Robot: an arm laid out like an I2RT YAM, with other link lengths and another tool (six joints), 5 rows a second.
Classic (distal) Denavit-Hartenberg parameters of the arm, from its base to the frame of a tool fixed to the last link. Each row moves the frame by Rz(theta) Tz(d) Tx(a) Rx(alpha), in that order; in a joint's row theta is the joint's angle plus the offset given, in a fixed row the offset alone. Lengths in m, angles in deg.
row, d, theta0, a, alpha
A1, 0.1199, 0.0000, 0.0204, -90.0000
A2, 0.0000, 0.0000, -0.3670, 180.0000
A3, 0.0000, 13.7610, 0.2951, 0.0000
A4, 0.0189, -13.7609, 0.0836, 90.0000
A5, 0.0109, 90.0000, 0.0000, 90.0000
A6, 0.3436, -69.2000, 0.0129, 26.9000
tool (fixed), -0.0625, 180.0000, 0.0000, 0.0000
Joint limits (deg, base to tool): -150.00..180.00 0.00..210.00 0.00..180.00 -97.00..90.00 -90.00..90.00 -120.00..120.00
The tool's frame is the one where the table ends.
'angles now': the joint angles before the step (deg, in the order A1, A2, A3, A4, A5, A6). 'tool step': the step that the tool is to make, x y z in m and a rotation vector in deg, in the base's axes. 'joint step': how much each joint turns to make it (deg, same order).
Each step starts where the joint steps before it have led.
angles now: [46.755 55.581 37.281 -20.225 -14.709 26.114]
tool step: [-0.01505 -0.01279 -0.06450 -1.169 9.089 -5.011]
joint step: [0.046 2.644 -6.813 4.397 -0.011 7.969]
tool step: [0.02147 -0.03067 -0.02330 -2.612 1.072 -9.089]
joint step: [-0.759 0.648 -2.285 1.325 6.673 5.194]
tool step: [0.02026 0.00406 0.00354 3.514 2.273 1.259]
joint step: [-9.873 4.574 1.498 2.472 -10.766 -5.162]
